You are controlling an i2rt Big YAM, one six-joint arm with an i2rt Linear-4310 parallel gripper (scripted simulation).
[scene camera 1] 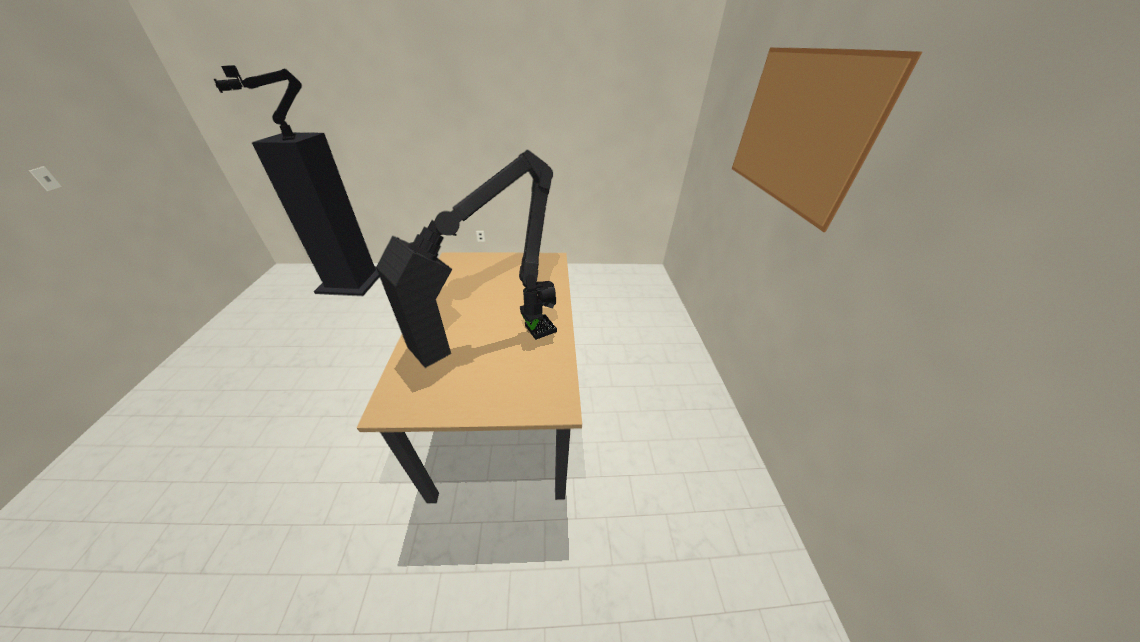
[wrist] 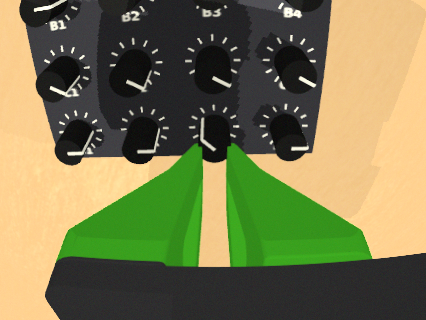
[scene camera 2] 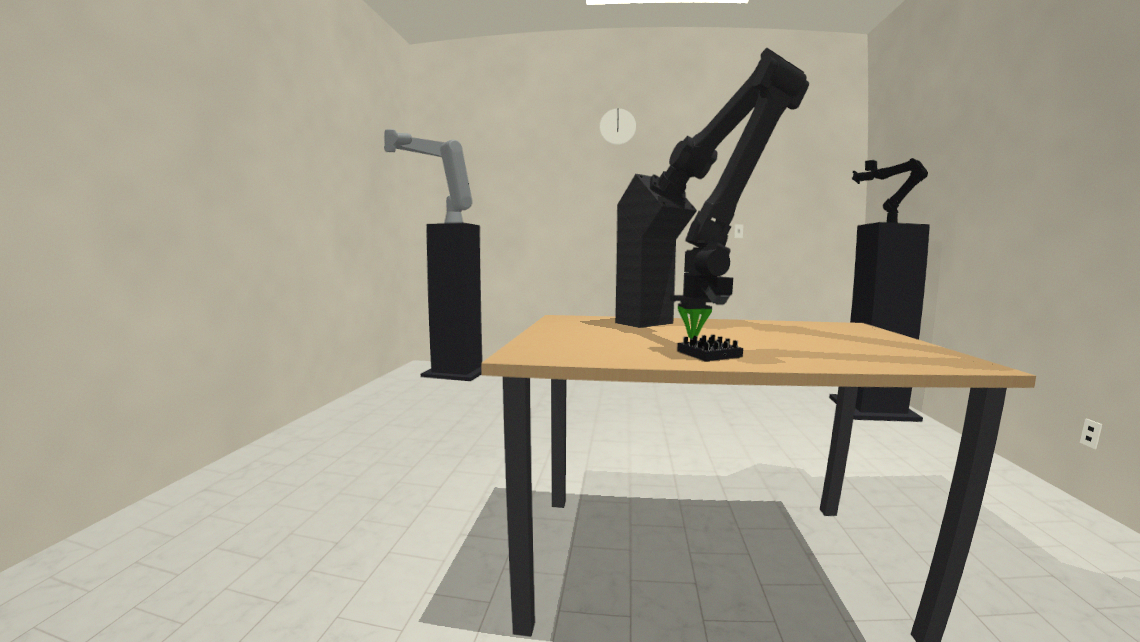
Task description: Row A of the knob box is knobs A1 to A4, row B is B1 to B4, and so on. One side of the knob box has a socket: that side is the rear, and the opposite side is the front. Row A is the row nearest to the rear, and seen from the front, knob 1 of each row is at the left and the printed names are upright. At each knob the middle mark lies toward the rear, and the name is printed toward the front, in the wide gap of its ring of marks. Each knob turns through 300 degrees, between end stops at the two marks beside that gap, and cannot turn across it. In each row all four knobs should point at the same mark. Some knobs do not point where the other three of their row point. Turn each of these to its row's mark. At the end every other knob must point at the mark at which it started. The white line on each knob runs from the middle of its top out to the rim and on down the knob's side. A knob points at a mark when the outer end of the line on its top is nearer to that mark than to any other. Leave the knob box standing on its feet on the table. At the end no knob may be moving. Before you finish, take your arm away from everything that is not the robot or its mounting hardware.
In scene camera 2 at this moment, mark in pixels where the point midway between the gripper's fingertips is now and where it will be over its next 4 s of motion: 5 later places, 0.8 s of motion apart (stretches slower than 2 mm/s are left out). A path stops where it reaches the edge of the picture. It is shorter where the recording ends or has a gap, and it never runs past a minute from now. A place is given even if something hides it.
My gripper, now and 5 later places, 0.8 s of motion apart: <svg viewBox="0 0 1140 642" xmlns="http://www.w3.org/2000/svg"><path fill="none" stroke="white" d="M692 338L693 338L695 338L696 338L694 338L694 324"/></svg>
